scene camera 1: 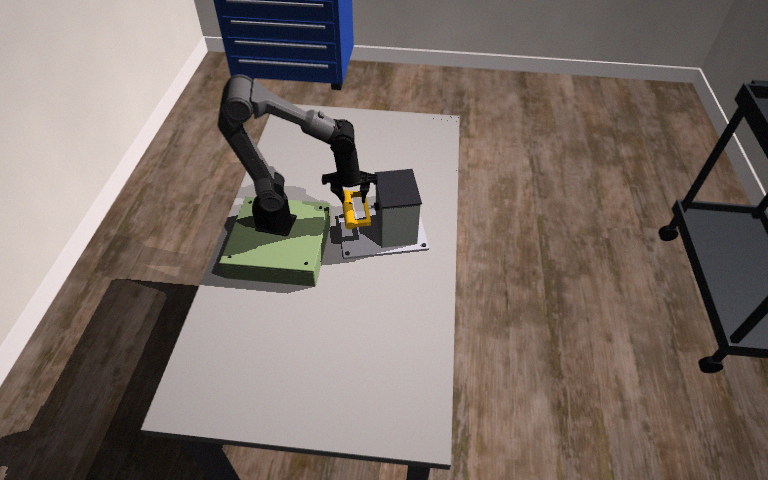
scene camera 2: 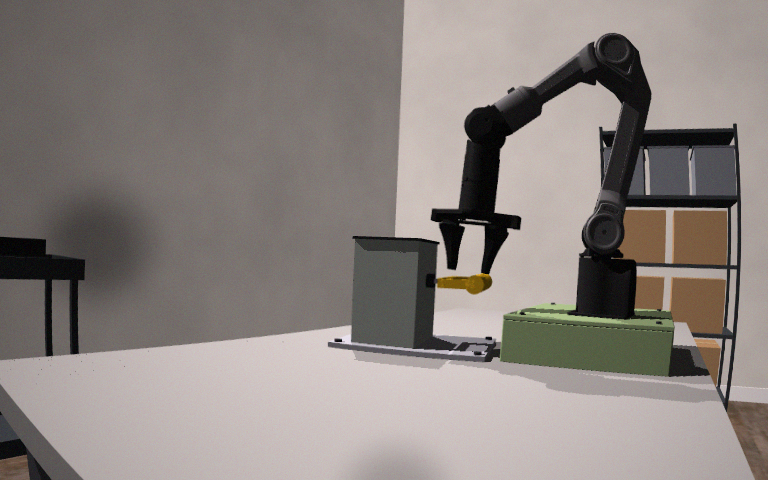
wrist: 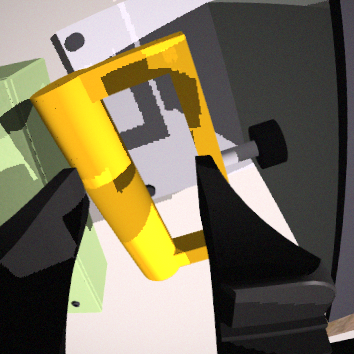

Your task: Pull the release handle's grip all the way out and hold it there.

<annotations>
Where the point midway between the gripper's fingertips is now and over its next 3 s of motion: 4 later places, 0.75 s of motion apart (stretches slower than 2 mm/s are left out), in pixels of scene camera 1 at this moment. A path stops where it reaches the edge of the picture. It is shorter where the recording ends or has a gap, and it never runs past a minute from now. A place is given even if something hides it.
The gripper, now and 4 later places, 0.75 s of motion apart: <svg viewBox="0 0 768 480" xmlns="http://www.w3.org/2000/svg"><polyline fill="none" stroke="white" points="353,200 345,202 347,208 344,208 337,209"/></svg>
</annotations>
